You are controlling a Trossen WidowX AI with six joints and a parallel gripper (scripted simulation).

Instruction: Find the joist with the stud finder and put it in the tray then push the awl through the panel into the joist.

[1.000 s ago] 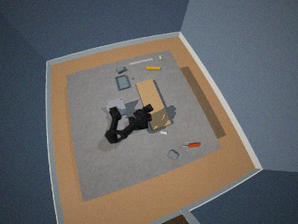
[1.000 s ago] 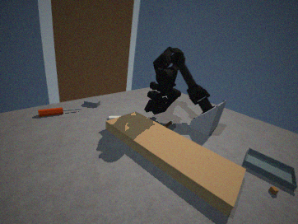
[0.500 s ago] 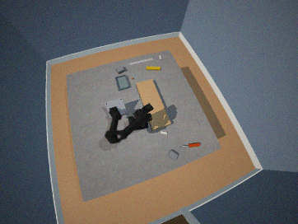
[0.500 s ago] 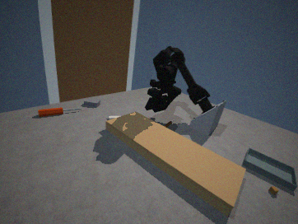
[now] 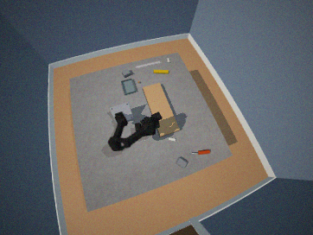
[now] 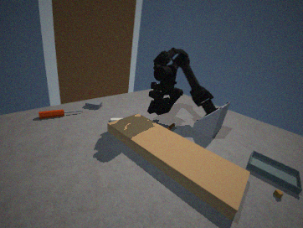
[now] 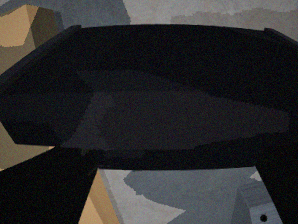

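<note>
The black stud finder is 2 cm behind my gripper tip. Also, from my gripper tip: tray: 4 cm behind, 50 cm to the left, 6 cm below; then awl: 2 cm behind, 6 cm to the left, 7 cm below; then small grey block: 17 cm ahead, 36 cm to the right, 7 cm below.
</note>
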